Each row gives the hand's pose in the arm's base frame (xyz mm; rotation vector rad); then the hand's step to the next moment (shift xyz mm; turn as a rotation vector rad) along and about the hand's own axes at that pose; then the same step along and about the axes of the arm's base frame.
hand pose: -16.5 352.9 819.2 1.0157 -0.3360 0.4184
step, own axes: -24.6 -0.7 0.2 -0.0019 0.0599 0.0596
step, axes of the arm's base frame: -21.1 -4.9 -11.7 -0.0353 -0.0246 0.0728
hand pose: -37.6 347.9 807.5 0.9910 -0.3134 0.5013
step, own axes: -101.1 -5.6 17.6 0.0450 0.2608 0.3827
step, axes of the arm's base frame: -82.8 -43.7 -42.5 -0.1119 -0.1987 0.4056
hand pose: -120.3 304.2 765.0 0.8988 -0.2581 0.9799
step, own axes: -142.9 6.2 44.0 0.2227 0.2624 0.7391
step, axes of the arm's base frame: -76.7 -118.6 -49.6 0.0544 -0.3600 0.7295
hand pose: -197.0 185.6 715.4 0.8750 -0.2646 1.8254
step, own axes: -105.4 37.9 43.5 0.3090 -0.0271 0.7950
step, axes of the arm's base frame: 5.6 -115.7 -32.0 0.3172 -0.2047 0.7653
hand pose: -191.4 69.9 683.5 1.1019 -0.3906 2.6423
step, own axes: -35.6 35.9 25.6 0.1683 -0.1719 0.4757
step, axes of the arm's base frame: 29.2 -46.7 -13.6 0.2524 0.0206 0.4691
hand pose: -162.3 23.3 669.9 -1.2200 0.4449 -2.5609
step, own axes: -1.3 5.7 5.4 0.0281 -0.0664 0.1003
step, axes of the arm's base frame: 5.7 -5.6 0.1 0.0544 0.0347 0.1053
